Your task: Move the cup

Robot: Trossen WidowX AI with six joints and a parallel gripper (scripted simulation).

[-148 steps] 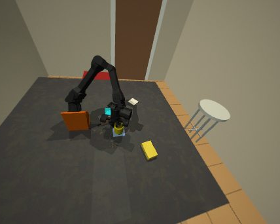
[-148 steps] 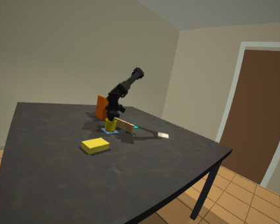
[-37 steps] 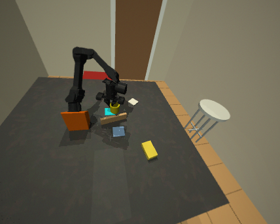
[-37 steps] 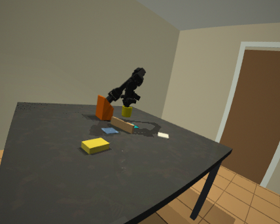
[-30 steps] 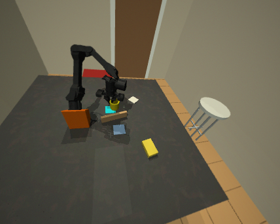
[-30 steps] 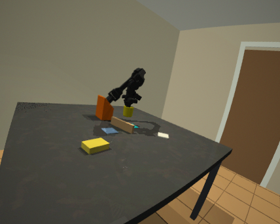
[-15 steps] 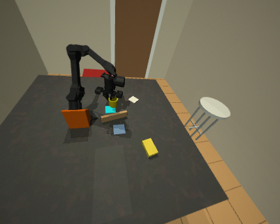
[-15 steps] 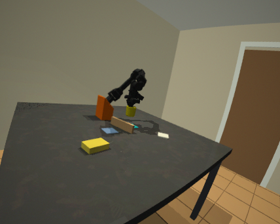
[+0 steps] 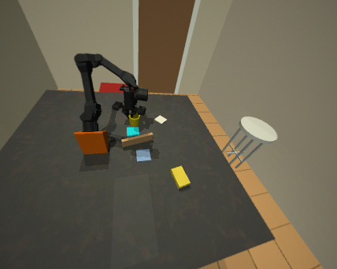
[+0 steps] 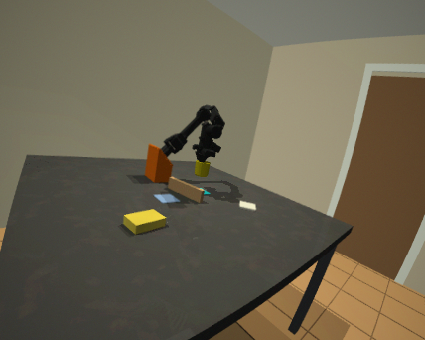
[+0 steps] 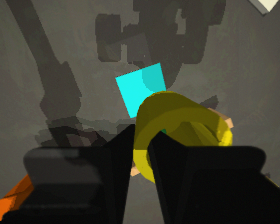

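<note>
Now: gripper tip 130 mm above the cyan pad, 10 mm to the right of it and 10 mm short of it. From my gripper tip the other things lie so: wooden bar (100 mm to the right, 100 mm below, 40 mm ahead); light blue pad (200 mm to the right, 130 mm below, 70 mm ahead); white flat piece (240 mm ahead, 130 mm to the left, 120 mm below).
</note>
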